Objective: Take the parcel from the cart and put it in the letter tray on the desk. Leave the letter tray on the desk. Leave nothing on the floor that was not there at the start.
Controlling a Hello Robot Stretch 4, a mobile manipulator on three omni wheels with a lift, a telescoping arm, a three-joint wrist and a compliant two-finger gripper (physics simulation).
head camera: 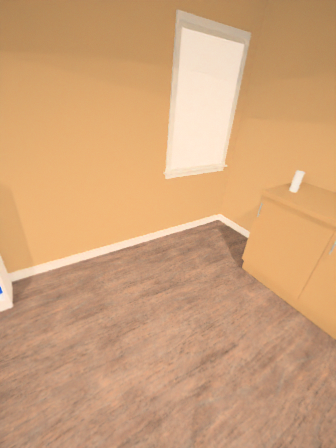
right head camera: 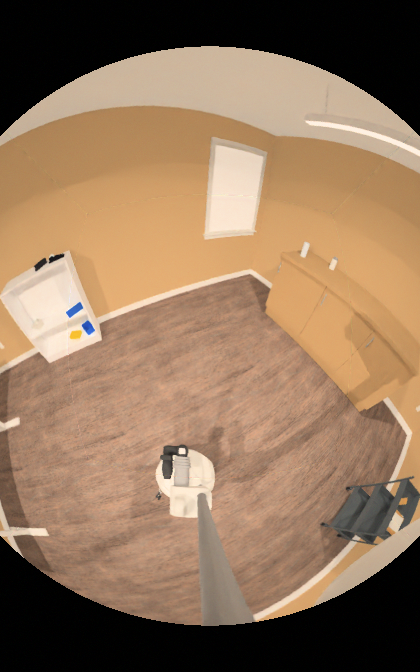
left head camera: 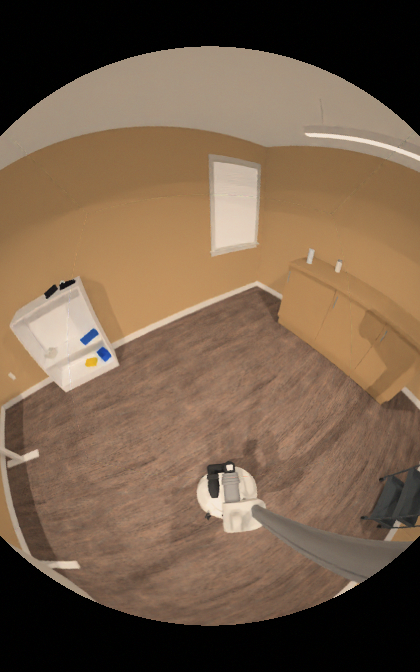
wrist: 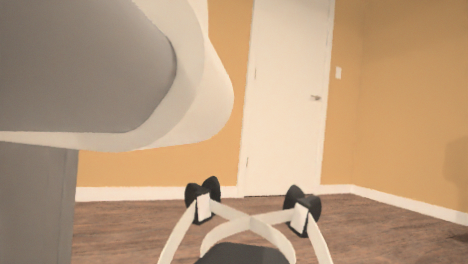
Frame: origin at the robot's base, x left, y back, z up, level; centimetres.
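Seen in the pictures: gripper, fingertip midpoint: [wrist: 252, 196].
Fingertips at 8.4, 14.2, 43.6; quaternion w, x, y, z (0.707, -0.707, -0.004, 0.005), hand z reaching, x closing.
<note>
A point is followed by its place in that frame, as x, y, z.
The dark grey three-tier cart [left head camera: 389, 501] [right head camera: 376, 517] stands at the lower right of both side head views, partly cut off in the left one. In the right head view a white flat item [right head camera: 396, 521] and a small orange item [right head camera: 403, 501] show at its top tier; I cannot tell which is the parcel. White feet of the desk [left head camera: 24, 458] [right head camera: 31, 532] show at the left edge; its top and the letter tray do not show clearly. My gripper [wrist: 252, 196] {8.4, 14.2, 43.6} is open and empty in the wrist view, far from the cart, with floor and a door beyond it.
A white shelf unit [left head camera: 98, 320] [right head camera: 84, 295] with blue and yellow items stands at the left wall. A long wooden cabinet [head camera: 287, 240] {-107.0, -156.9, 56.5} [left head camera: 312, 305] [right head camera: 300, 295] with two white cylinders stands at the right. A white door [wrist: 287, 100] {30.2, 225.0, 82.4} is in the wall in the wrist view.
</note>
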